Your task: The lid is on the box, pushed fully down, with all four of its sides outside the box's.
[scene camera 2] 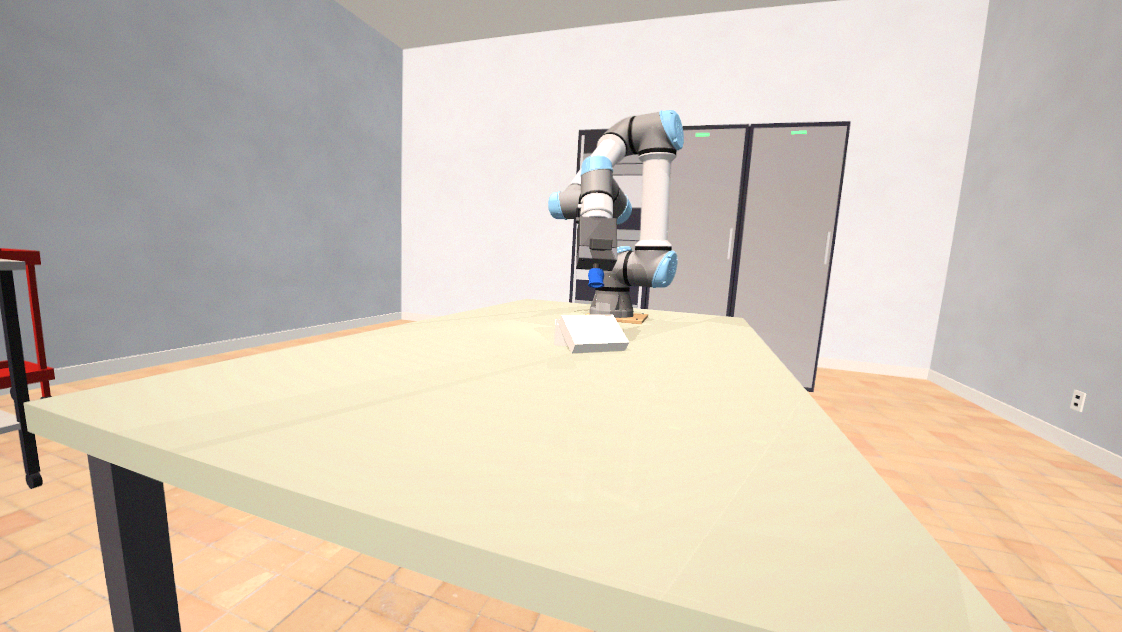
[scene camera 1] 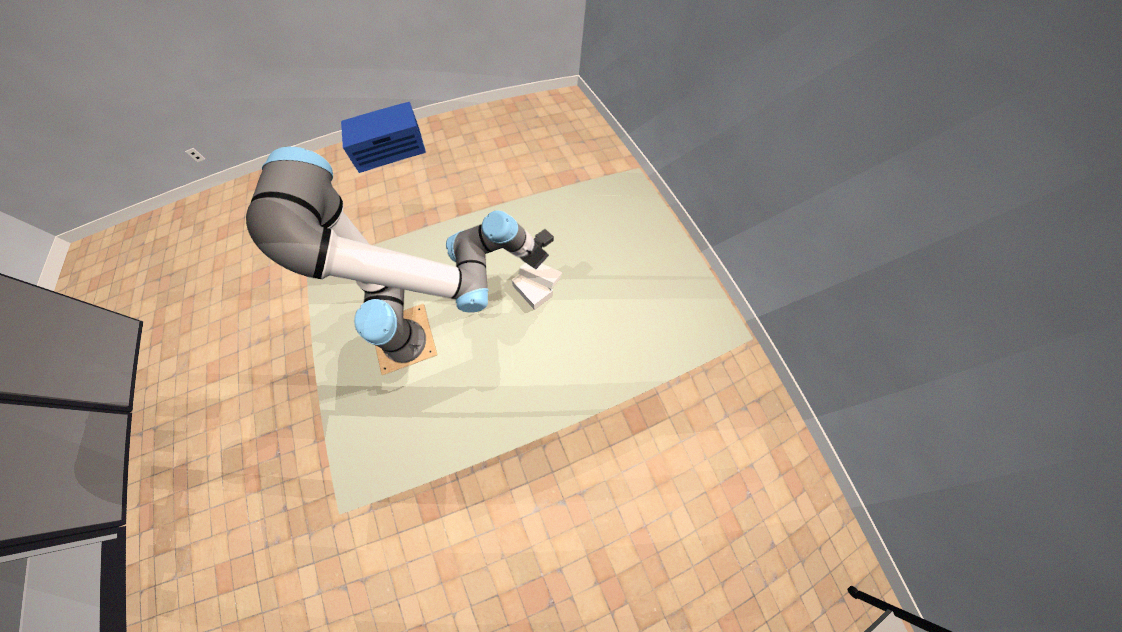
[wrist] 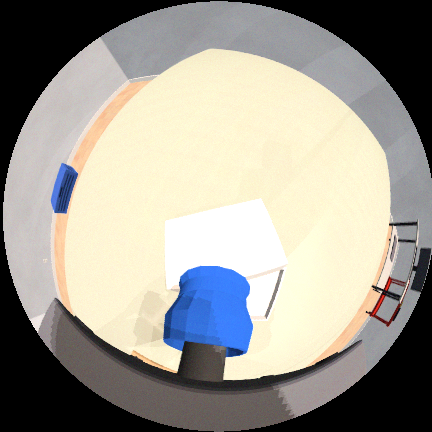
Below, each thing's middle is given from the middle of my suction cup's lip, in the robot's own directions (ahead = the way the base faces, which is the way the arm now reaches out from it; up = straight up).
Right now the white box (scene camera 1: 535,294) is 3 cm behind my suction cup, 4 cm to the right of it and 13 cm below it. From my suction cup the other things lie so: white lid (scene camera 2: 583,333) 1 cm ahead, 1 cm to the left, 12 cm below.
